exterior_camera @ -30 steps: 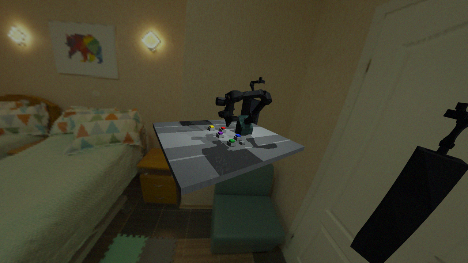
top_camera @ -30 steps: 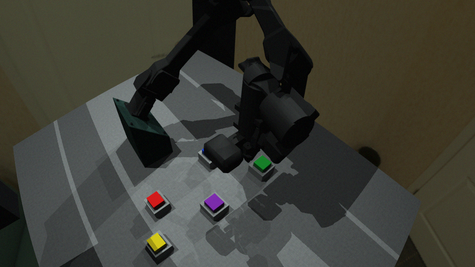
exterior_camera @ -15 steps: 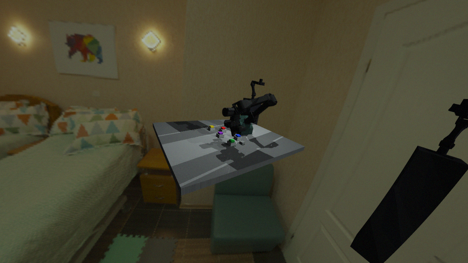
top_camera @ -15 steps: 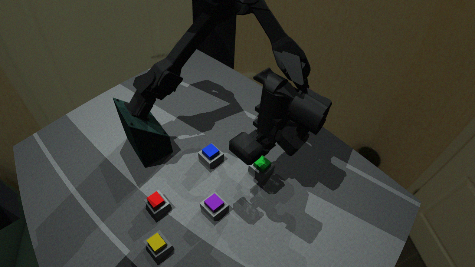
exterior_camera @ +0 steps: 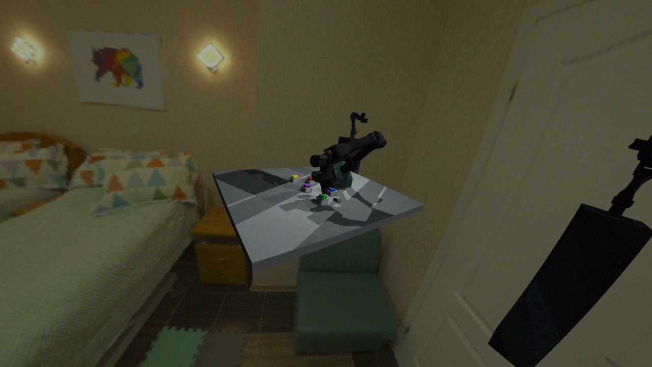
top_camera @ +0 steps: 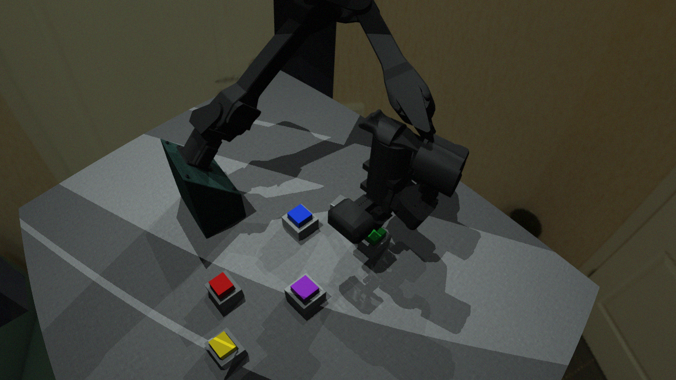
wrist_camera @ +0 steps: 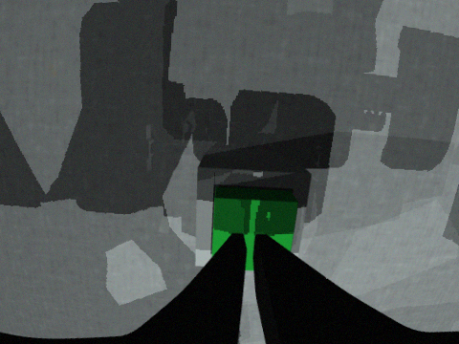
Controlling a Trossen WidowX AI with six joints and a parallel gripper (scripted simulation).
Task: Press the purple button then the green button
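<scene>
Right now my gripper tip is 20 mm above the green button. From my gripper tip the other things lie so: small grey block 100 mm behind, 40 mm below, 10 mm to the left; purple button 160 mm to the right, 20 mm below, 10 mm ahead; blue button 110 mm behind, 80 mm to the right, 20 mm below.
</scene>
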